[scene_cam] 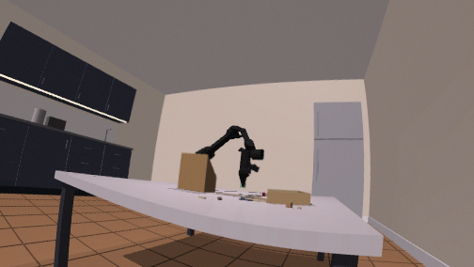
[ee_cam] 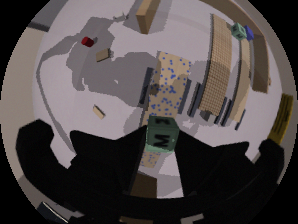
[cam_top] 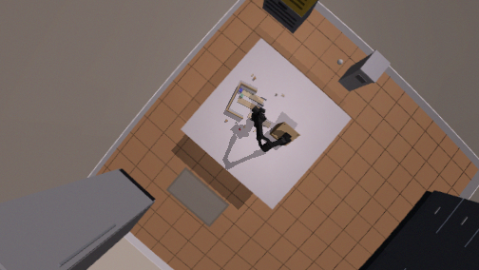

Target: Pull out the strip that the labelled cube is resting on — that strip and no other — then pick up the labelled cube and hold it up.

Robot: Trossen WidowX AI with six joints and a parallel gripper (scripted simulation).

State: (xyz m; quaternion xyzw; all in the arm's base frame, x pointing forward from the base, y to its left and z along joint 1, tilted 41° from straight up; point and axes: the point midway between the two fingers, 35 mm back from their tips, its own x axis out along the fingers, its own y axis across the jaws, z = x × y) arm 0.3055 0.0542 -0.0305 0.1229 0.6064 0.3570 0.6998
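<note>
Right now my gripper tip is 50 mm above the narrow pale strip, 20 mm past it and 10 mm to the left of it. Also, from my gripper tip: small red block 200 mm to the left, 80 mm ahead, 40 mm below; tan gridded strip 170 mm ahead, 60 mm to the right, 50 mm below.
</note>
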